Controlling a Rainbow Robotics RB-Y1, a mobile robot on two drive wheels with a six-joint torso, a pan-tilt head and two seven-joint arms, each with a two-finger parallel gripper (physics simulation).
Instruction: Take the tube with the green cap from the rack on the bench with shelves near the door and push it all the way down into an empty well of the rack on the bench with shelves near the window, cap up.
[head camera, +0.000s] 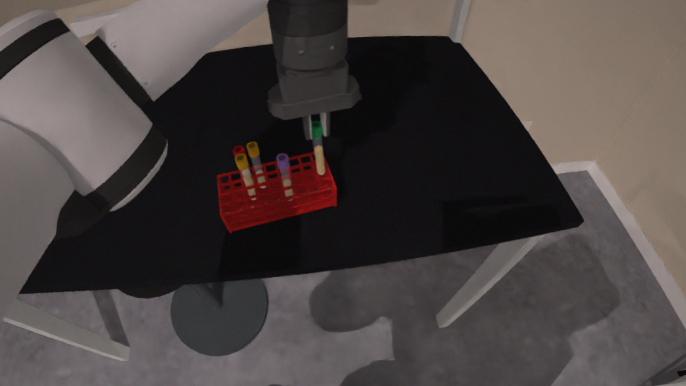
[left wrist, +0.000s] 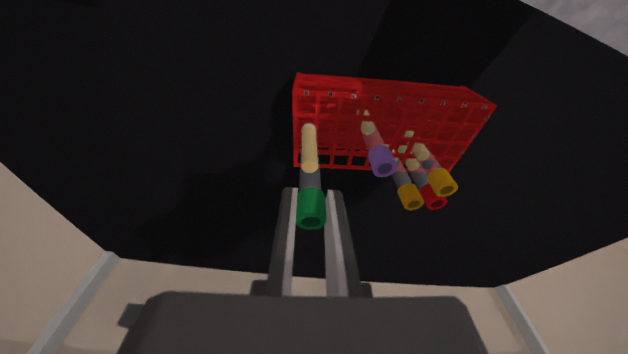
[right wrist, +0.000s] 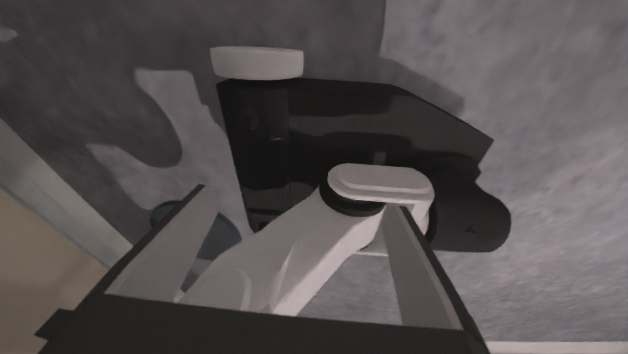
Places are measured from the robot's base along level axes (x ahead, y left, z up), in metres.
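Where they show: left gripper, fingertip midpoint: (head camera: 316, 134) (left wrist: 311, 198); right gripper, fingertip midpoint: (right wrist: 302, 206).
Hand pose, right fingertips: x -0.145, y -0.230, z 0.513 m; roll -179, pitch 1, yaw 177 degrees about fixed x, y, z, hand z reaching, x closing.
Observation:
Things, the pixels of their centre, and the offset from my right fingertips. "spot": a spot on its surface instead. Level surfaces: height alone.
- green-capped tube, body centre: (left wrist: 309, 161) (head camera: 318, 151) 0.262 m left, 0.557 m ahead, 0.513 m up
- red rack, body centre: (left wrist: 378, 126) (head camera: 276, 191) 0.341 m left, 0.540 m ahead, 0.430 m up
- purple-capped tube, body centre: (left wrist: 369, 132) (head camera: 286, 180) 0.317 m left, 0.536 m ahead, 0.465 m up
- red-capped tube, surface spot: (left wrist: 434, 197) (head camera: 242, 152) spot: 0.385 m left, 0.550 m ahead, 0.519 m up
- black bench top, its level: 0.402 m up
The green-capped tube (head camera: 317, 131) (left wrist: 310, 207) is upright, cap up, with pale yellow contents. My left gripper (head camera: 317, 135) (left wrist: 311, 198) is shut on it at the cap. The red rack (head camera: 280, 215) (left wrist: 400, 91) stands on the black bench. The tube's whole lower part shows in front of the rack's end in both views, so its rounded tip appears above the rack's top, over the end wells at the right in the head view. The exact well below it I cannot tell. My right gripper (right wrist: 302, 206) is open and empty, above the floor.
In the rack stand a purple-capped tube (head camera: 283, 161) (left wrist: 382, 161), two yellow-capped tubes and a red-capped tube (head camera: 239, 151) (left wrist: 434, 197), toward the left in the head view. The black bench top (head camera: 400, 200) extends around the rack. The right wrist view shows the robot's base (right wrist: 340, 110).

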